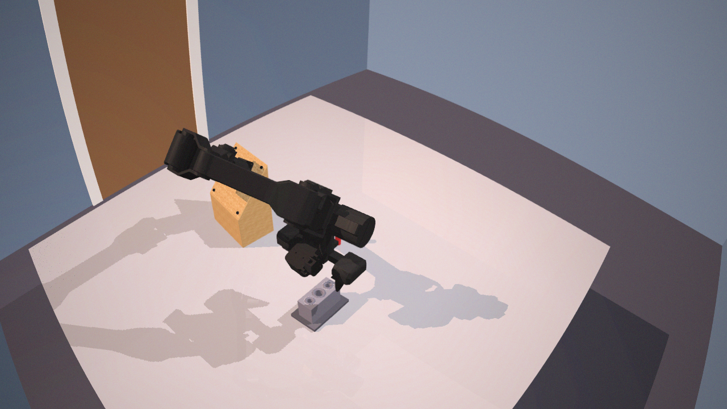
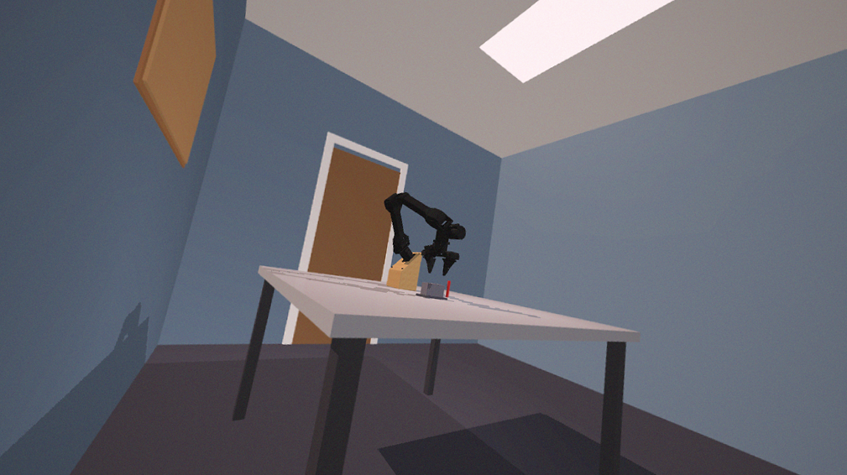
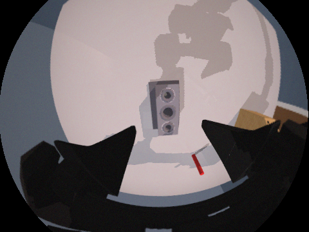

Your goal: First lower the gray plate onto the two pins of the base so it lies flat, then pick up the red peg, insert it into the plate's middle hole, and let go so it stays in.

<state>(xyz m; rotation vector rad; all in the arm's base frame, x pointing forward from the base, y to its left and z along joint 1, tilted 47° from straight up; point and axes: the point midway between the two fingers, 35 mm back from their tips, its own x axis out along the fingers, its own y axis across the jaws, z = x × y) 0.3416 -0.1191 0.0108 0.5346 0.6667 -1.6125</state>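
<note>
The gray plate lies 5 cm below my gripper tip. From my gripper tip the other things lie so: red peg: 11 cm behind, 19 cm to the left, 6 cm below; dark gray base: 9 cm below.
</note>
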